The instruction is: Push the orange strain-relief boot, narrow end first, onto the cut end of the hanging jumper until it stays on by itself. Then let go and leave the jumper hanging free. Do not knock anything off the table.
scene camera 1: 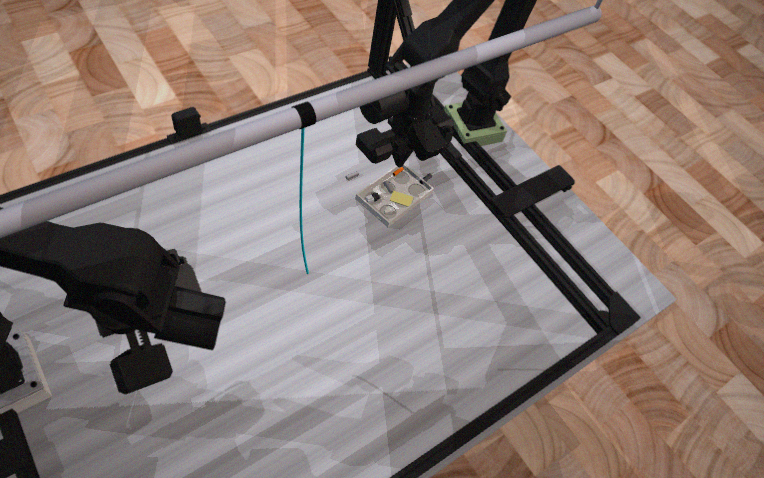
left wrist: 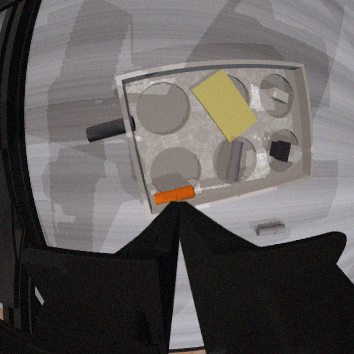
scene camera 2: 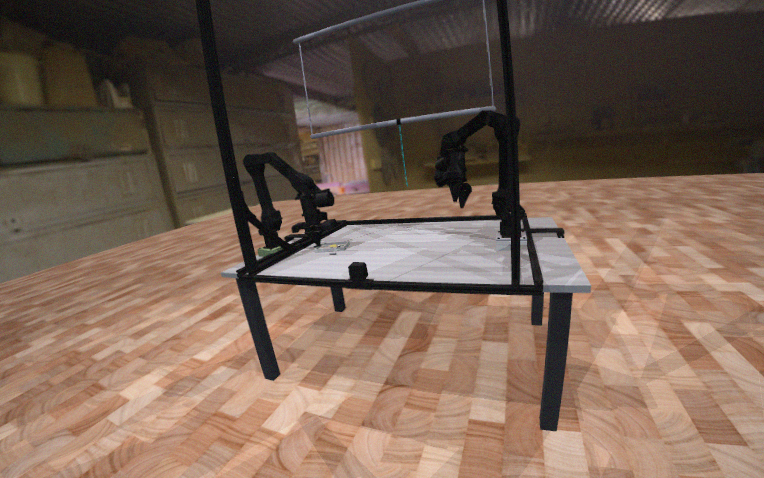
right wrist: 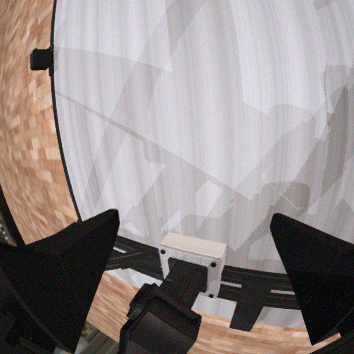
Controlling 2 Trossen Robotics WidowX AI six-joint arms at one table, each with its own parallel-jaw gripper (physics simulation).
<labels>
my left gripper: shut, holds nothing
my right gripper: open, holds nothing
a yellow piece (left wrist: 218, 95): on a parts tray (left wrist: 176, 143)
</labels>
